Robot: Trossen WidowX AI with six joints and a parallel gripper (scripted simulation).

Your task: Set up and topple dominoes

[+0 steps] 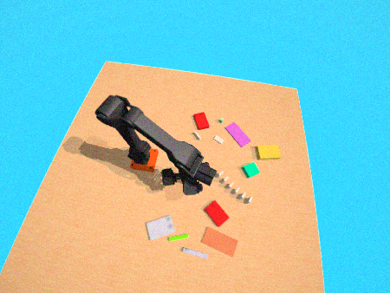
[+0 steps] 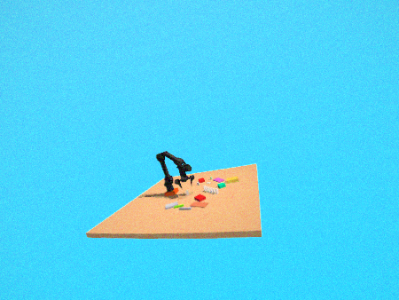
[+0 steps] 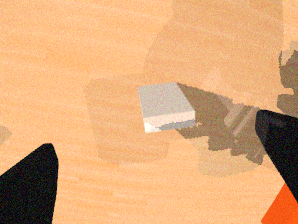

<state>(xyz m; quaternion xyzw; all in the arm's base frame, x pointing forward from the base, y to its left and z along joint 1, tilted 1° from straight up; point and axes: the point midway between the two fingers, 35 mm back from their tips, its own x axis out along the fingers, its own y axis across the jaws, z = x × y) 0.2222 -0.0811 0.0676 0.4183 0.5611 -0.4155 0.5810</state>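
Now: gripper tip 30 cm to the right of the magenta slab, 24 cm short of it and 6 cm above it. Also, from my gripper tip: lime bar: 23 cm to the right, 6 cm below; orange slab: 23 cm to the right, 17 cm ahead, 6 cm below; grey tile: 20 cm to the right, 8 cm behind, 6 cm below.
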